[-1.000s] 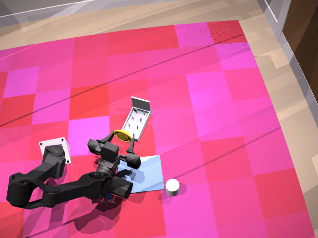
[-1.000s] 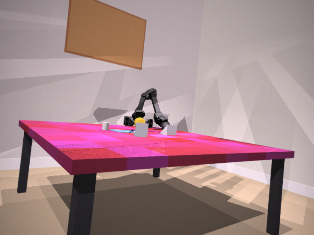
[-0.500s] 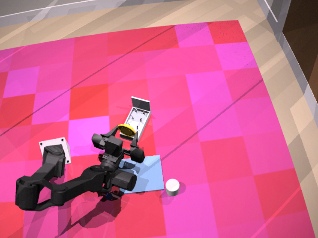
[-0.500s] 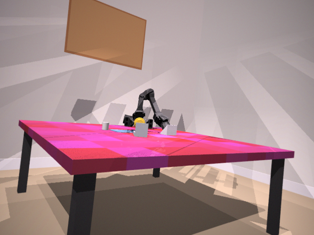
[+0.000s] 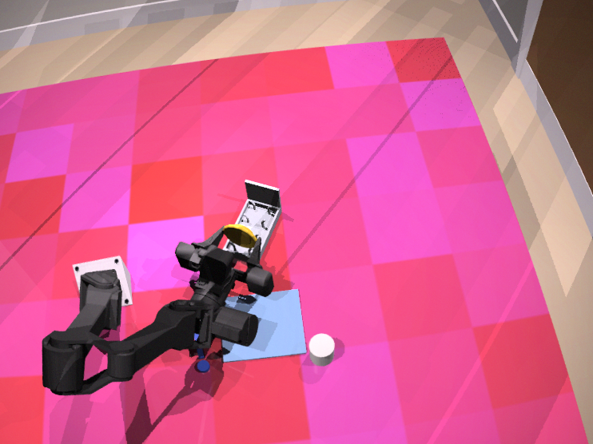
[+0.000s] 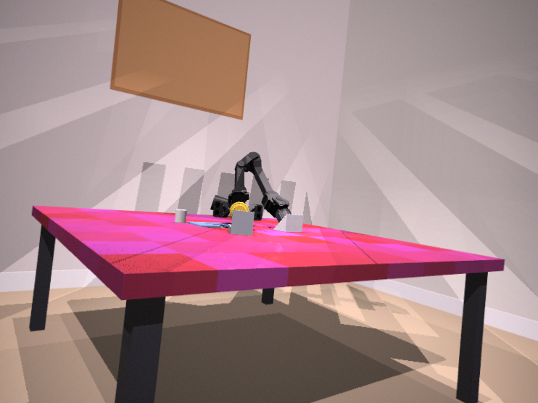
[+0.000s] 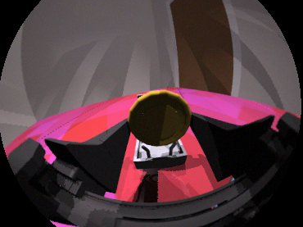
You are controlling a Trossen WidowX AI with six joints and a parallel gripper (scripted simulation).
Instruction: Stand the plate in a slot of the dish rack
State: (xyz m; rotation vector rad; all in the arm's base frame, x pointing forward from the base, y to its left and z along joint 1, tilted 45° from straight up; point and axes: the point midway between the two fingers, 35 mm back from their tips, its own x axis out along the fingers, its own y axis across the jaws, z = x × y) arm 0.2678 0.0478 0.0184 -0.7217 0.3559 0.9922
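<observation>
The grey dish rack lies 50 mm below my gripper tip, 40 mm to the left of it and 20 mm ahead of it. Round my gripper tip: blue spoon: 210 mm to the right, 110 mm behind, 70 mm below; then yellow plate: 10 mm to the right; then white cup: 240 mm to the right, 110 mm ahead, 50 mm below.
</observation>
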